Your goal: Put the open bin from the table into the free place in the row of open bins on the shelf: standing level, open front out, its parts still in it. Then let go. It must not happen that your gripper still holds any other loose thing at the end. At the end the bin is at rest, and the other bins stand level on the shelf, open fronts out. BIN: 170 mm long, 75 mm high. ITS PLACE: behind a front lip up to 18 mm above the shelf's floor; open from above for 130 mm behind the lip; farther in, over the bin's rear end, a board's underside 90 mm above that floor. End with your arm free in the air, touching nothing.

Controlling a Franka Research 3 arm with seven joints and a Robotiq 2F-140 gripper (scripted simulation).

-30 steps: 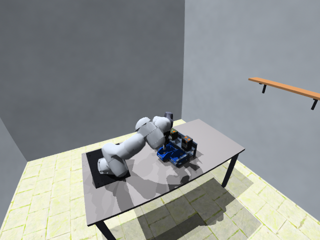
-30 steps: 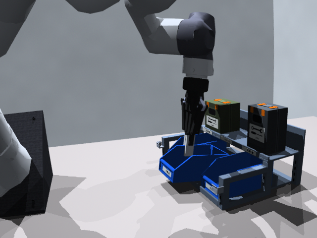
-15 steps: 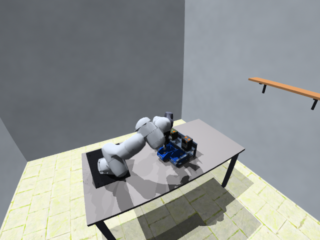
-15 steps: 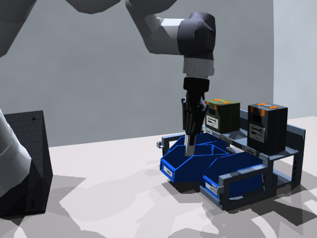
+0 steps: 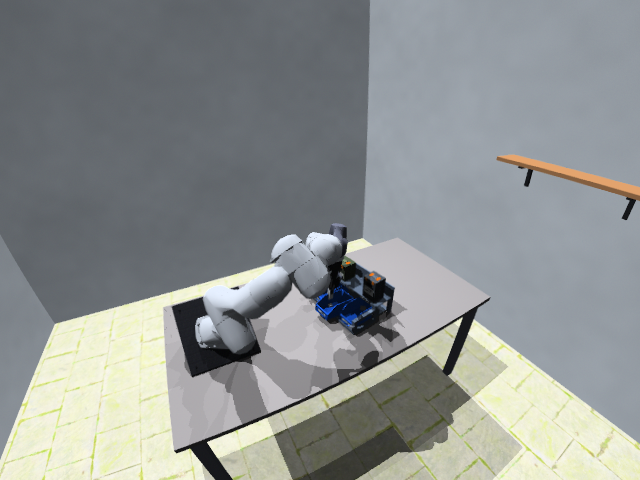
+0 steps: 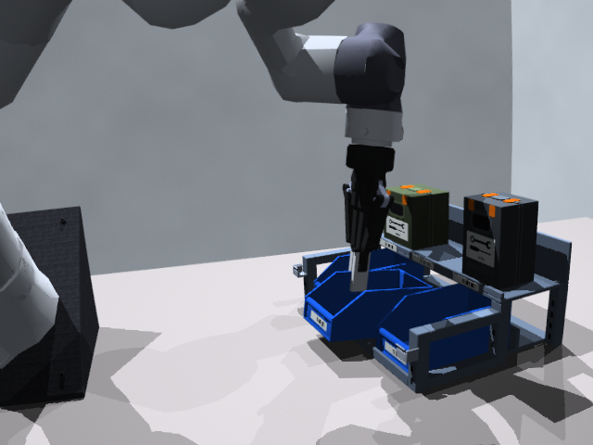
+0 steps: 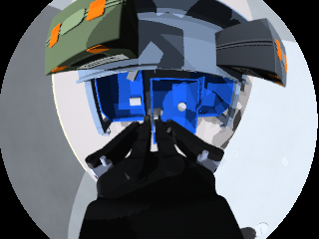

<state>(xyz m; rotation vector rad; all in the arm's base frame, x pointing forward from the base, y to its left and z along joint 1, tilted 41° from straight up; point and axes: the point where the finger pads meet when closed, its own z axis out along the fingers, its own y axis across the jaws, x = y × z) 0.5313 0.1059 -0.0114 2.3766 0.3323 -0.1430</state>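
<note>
My hand is 110 mm short of the shelf floor, 90 mm above it and 20 mm to the left of it. From my hand the other things lie so: green case: 130 mm ahead, 110 mm to the left, 60 mm above; then black box: 190 mm ahead, 110 mm to the right, 70 mm above.
</note>
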